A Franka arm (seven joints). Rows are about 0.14 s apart.
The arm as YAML. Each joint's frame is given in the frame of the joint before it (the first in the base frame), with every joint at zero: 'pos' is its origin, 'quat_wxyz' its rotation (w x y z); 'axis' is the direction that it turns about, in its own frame. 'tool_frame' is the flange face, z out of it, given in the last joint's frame.
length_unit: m
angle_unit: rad
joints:
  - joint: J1
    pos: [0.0, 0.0, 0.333]
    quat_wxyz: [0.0, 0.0, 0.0, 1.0]
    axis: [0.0, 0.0, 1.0]
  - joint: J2
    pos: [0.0, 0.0, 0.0]
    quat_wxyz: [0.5, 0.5, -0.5, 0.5]
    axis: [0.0, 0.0, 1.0]
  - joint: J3
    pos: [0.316, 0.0, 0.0]
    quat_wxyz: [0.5, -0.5, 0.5, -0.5]
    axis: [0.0, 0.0, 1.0]
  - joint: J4
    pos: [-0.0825, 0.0, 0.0]
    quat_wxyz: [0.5, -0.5, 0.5, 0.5]
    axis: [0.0, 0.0, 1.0]
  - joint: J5
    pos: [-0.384, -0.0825, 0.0]
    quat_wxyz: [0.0, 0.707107, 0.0, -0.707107]
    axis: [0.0, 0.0, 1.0]
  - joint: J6
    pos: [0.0, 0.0, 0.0]
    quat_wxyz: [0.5, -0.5, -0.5, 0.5]
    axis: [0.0, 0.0, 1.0]
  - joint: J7
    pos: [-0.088, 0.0, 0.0]
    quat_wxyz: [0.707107, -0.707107, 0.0, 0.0]
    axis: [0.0, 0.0, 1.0]
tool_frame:
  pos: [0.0, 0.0, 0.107]
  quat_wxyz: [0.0, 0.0, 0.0, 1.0]
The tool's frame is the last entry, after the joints.
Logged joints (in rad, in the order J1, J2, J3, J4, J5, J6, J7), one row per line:
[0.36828, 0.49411, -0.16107, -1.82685, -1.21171, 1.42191, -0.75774]
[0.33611, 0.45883, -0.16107, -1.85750, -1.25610, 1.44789, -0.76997]
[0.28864, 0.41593, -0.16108, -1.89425, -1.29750, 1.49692, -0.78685]
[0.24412, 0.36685, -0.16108, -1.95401, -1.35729, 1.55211, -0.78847]
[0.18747, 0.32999, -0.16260, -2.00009, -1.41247, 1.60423, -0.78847]
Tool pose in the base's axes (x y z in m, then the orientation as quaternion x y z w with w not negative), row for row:
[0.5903, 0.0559, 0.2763, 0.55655, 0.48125, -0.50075, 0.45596]
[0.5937, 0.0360, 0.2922, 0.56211, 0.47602, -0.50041, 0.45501]
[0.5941, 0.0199, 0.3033, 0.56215, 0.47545, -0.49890, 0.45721]
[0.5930, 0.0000, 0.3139, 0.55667, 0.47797, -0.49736, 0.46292]
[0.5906, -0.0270, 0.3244, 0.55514, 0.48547, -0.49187, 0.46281]
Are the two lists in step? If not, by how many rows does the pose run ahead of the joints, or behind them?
The pose runs 2 rows behind the joints: the pose in row i belongs to the joints in row i - 2.
